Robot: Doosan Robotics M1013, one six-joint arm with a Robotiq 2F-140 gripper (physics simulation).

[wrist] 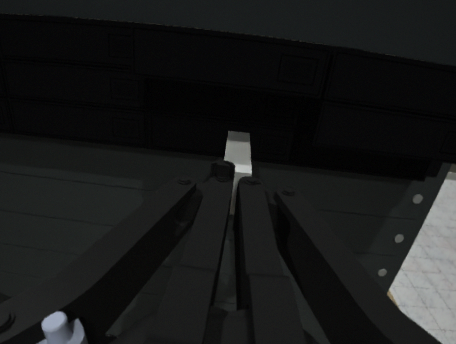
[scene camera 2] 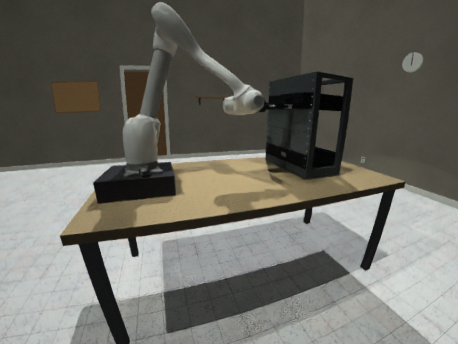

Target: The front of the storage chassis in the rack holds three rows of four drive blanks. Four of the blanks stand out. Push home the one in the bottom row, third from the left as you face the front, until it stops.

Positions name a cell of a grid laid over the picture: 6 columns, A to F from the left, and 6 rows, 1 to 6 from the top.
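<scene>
Scene camera 2 shows a rack (scene camera 2: D3). The wrist view shows the rack (wrist: B2) as well.
</scene>
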